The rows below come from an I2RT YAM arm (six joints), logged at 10 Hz.
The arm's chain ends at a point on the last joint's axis. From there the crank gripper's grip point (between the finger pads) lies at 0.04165 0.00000 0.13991 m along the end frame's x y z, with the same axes.
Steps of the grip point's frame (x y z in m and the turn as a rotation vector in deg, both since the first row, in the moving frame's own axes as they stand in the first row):
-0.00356, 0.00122, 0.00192, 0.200, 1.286, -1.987
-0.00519, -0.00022, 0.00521, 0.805, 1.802, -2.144
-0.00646, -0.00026, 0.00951, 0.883, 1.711, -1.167
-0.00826, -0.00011, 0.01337, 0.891, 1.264, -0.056
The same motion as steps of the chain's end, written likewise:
-0.00666, 0.00321, 0.00289, 0.200, 1.286, -1.987
-0.00950, 0.00338, 0.00661, 0.805, 1.802, -2.144
-0.01059, 0.00278, 0.01084, 0.883, 1.711, -1.167
-0.01133, 0.00210, 0.01434, 0.891, 1.264, -0.056

